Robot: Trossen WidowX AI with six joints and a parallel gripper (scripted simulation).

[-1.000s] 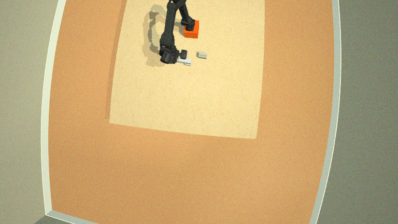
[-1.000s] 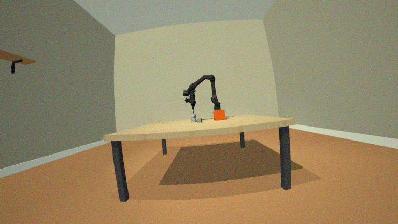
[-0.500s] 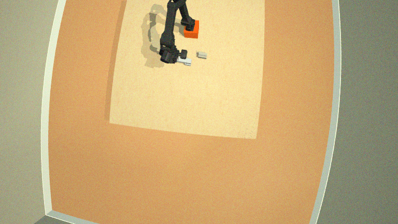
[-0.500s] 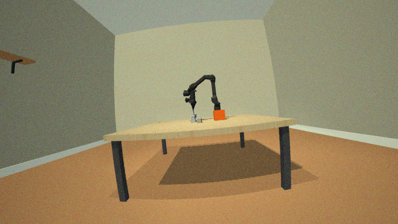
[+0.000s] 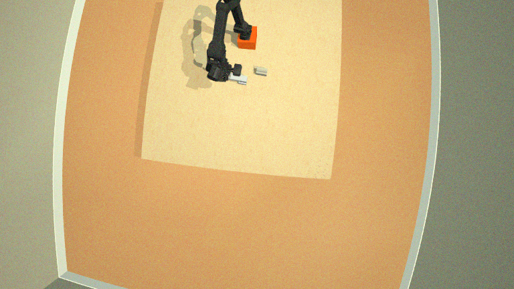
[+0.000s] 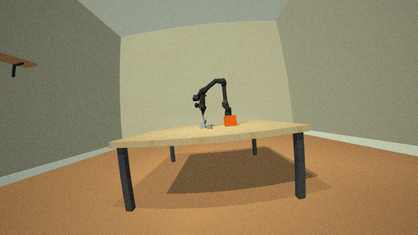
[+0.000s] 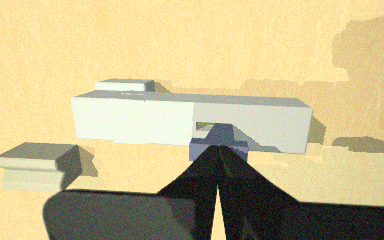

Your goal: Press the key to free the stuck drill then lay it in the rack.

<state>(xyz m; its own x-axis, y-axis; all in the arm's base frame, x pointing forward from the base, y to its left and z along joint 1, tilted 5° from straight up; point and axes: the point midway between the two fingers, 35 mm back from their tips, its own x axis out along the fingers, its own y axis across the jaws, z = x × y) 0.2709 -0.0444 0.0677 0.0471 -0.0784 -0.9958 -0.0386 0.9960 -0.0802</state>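
Right now my gripper tip is 3 cm above the bluish-purple key. Round my gripper tip: grey block: 9 cm behind, 19 cm to the left, 11 cm below.
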